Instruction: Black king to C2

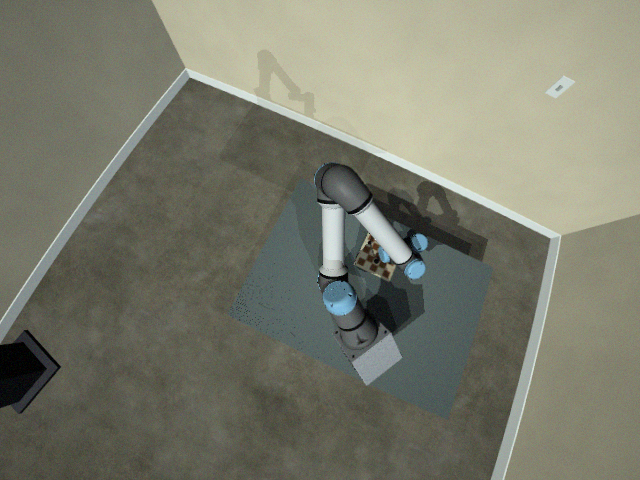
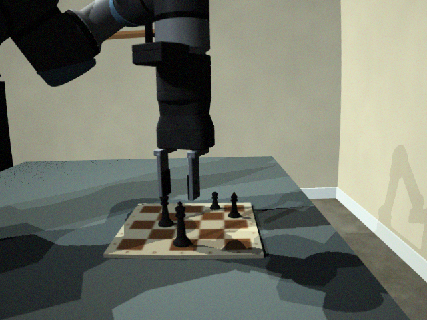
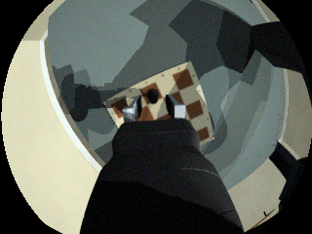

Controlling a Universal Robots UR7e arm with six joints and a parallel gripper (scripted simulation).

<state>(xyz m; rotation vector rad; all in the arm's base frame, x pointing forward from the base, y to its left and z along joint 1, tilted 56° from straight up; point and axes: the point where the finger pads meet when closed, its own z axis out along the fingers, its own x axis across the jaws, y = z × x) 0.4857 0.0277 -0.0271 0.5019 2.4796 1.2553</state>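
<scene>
My hand is 60 mm above the black king. The rest, counted from my hand: black queen: 70 mm to the left, 60 mm below, 50 mm behind; then chessboard: 90 mm below, 70 mm to the left, 10 mm behind; then black bishop: 120 mm to the left, 70 mm below, 60 mm ahead.
</scene>
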